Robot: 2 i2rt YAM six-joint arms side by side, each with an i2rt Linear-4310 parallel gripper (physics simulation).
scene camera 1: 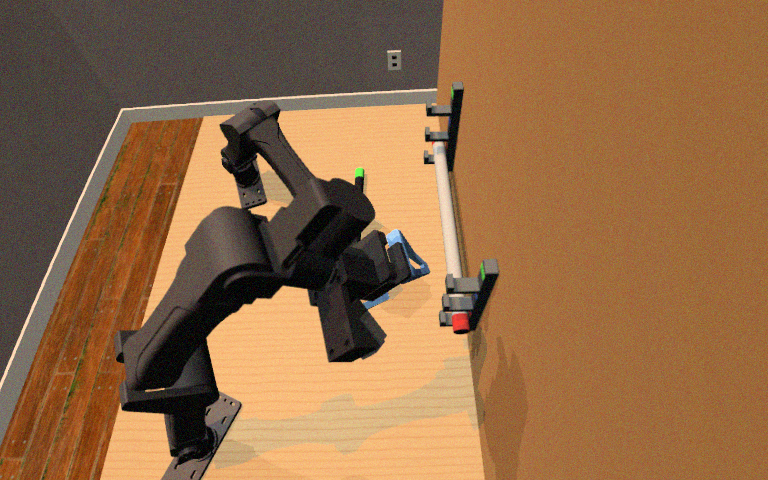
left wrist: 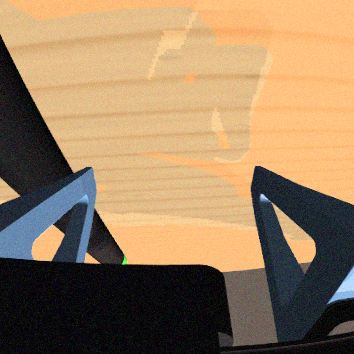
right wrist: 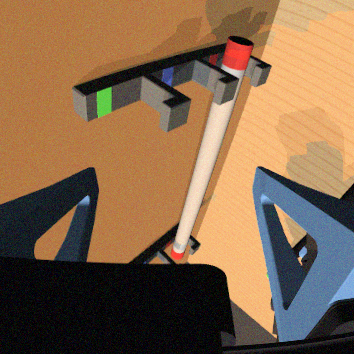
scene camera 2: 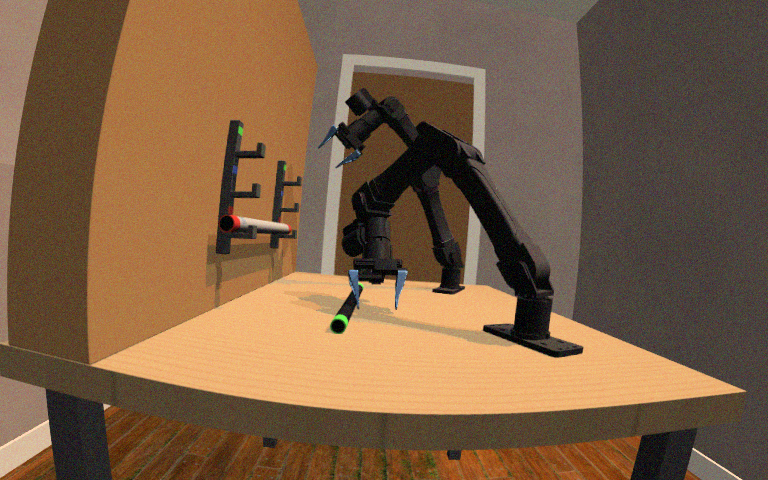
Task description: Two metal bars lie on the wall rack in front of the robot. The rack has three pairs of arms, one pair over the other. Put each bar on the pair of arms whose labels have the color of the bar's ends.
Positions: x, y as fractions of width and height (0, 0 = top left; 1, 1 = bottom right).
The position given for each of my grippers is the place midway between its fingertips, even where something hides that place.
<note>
I see my left gripper (scene camera 2: 0.49, 0.64), my right gripper (scene camera 1: 0.53, 0.59) and a brown wall (right wrist: 0.41, 0.49).
My left gripper also shows in the left wrist view (left wrist: 0.49, 0.50). My right gripper is seen too in the right wrist view (right wrist: 0.49, 0.50).
</note>
